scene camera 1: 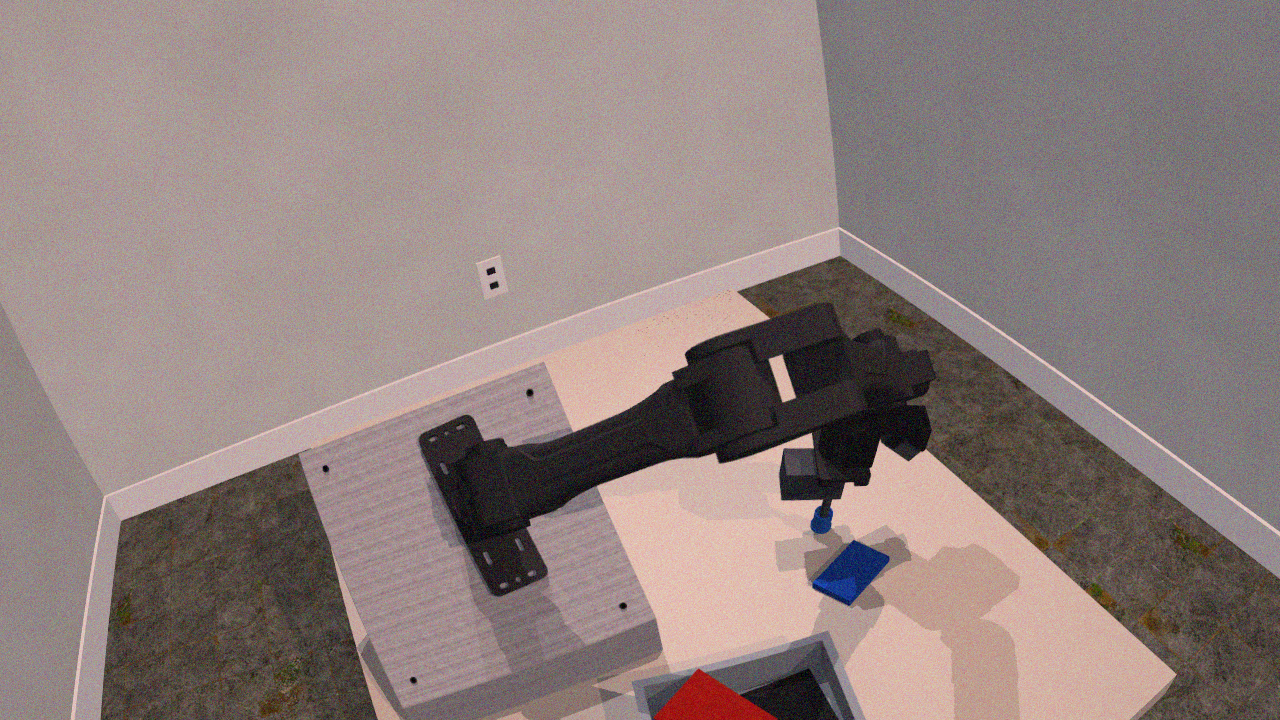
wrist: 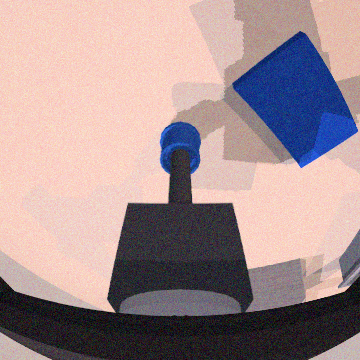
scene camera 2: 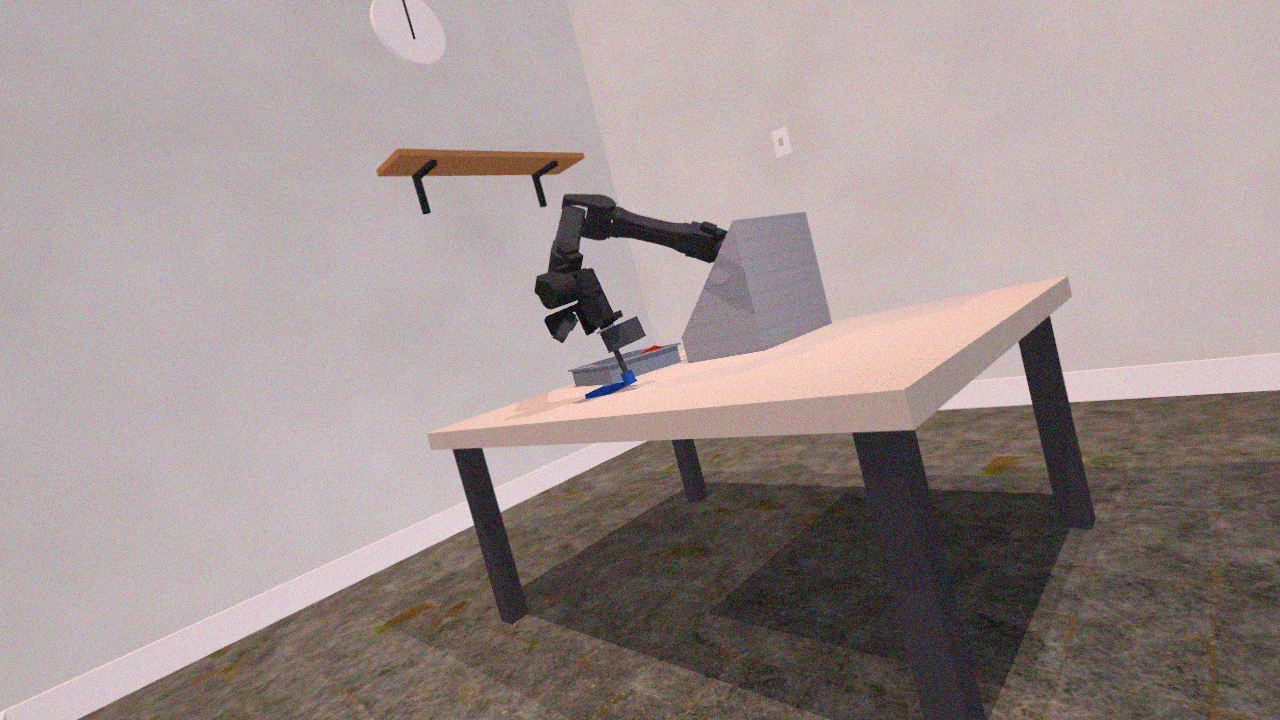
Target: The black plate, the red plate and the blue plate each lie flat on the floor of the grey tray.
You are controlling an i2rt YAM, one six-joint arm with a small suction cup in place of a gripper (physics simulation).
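My suction cup is visible in scene camera 1 (pixel 819 525), and a black plate is there too, in scene camera 1 (pixel 801 688). The wrist view shows my suction cup, but in the wrist view the black plate is out of frame. Scene camera 2 shows my suction cup as well, while scene camera 2 misses the plate, hidden by a grey tray. On my suction cup, (scene camera 2: pixel 628 377) and (wrist: pixel 161 144) are the same spot.
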